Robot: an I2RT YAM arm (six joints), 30 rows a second.
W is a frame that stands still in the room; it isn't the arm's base.
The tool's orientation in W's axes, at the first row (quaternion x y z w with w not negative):
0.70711, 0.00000, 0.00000, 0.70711
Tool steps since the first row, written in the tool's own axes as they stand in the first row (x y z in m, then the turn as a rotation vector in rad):
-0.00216, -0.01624, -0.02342, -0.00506, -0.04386, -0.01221
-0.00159, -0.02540, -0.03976, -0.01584, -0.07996, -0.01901
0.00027, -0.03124, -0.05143, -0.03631, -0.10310, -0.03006
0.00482, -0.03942, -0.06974, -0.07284, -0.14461, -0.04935
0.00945, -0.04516, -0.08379, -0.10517, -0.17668, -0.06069
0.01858, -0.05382, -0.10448, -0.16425, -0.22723, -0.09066
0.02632, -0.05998, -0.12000, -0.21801, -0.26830, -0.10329
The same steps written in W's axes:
-0.00216, 0.02342, -0.01624, -0.00506, 0.01221, -0.04386
-0.00159, 0.03976, -0.02540, -0.01584, 0.01901, -0.07996
0.00027, 0.05143, -0.03124, -0.03631, 0.03006, -0.10310
0.00482, 0.06974, -0.03942, -0.07284, 0.04935, -0.14461
0.00945, 0.08379, -0.04516, -0.10517, 0.06069, -0.17668
0.01858, 0.10448, -0.05382, -0.16425, 0.09066, -0.22723
0.02632, 0.12000, -0.05998, -0.21801, 0.10329, -0.26830

